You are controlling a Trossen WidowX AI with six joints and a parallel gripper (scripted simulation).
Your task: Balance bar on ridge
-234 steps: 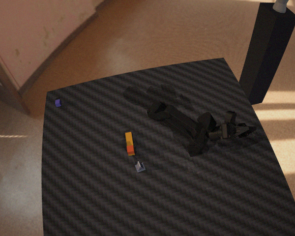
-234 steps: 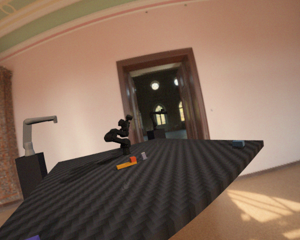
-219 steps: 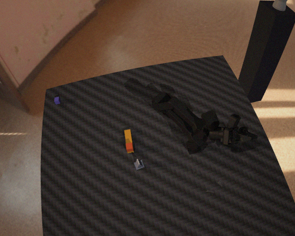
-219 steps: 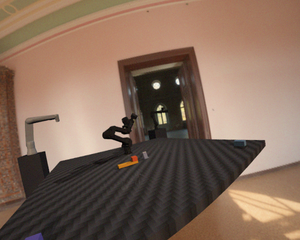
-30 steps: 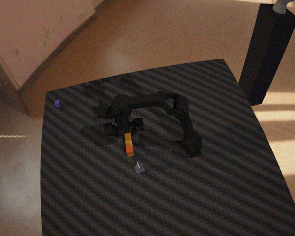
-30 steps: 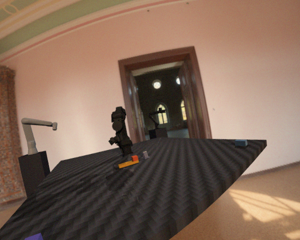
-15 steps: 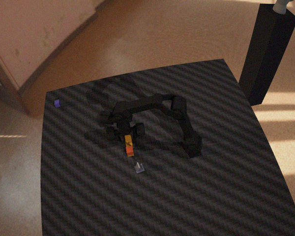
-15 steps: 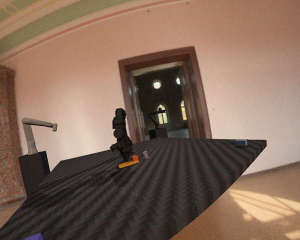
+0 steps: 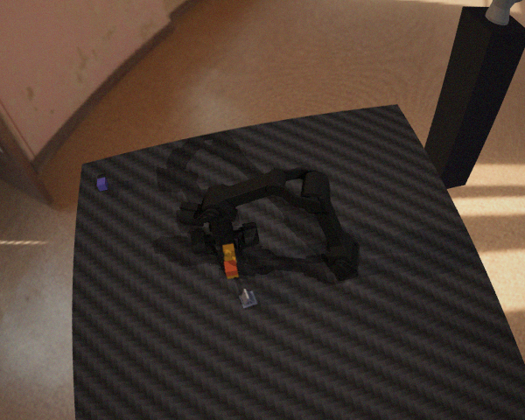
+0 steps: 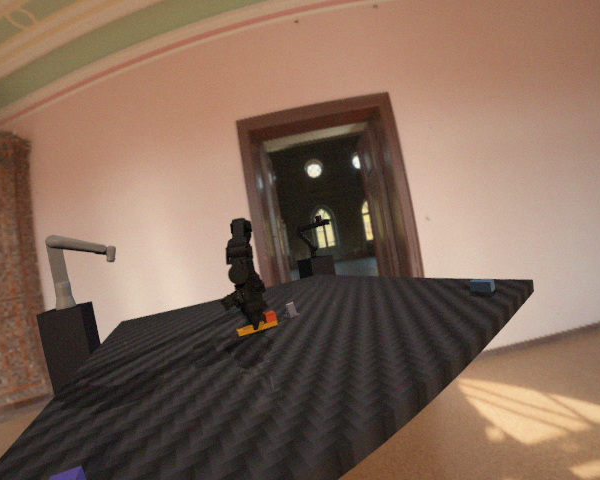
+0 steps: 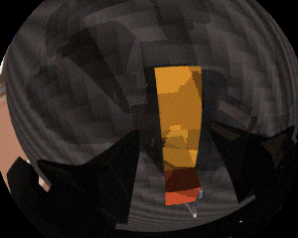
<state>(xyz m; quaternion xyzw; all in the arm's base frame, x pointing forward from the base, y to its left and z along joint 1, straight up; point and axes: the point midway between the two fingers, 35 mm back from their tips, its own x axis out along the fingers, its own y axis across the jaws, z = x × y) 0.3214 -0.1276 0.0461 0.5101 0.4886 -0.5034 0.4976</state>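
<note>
Right now my gripper tip is 4 cm to the right of the bar and 1 cm below it. The rest, counted from my gripper tip: small purple cube: 42 cm ahead, 37 cm to the right; blue-grey block: 42 cm ahead, 63 cm to the left; ridge: 3 cm behind, 16 cm to the left, 3 cm above.
</note>
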